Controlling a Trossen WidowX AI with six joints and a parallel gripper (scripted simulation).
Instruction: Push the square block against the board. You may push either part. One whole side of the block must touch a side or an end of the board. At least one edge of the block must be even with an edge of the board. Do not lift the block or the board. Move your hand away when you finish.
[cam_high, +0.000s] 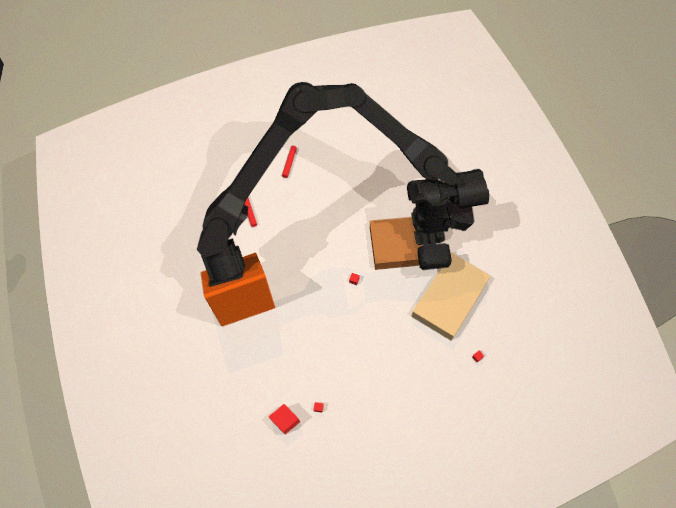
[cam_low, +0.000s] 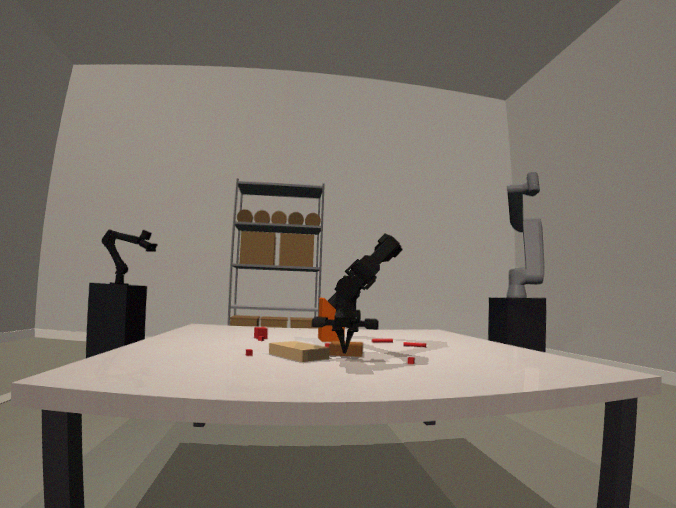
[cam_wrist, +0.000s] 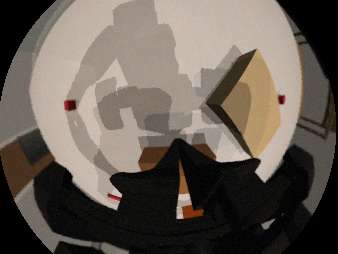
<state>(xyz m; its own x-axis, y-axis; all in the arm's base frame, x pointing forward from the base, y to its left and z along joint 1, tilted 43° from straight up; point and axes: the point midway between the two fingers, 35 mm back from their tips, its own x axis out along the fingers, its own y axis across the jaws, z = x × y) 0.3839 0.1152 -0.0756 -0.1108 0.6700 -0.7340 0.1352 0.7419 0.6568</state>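
My gripper tip is now 6 cm past the square brown block, 1 cm to the right of it and 1 cm below it. Round my gripper tip: red square 36 cm behind, 30 cm to the right, 1 cm above; pale tan board 13 cm to the right, 2 cm ahead, 1 cm above.
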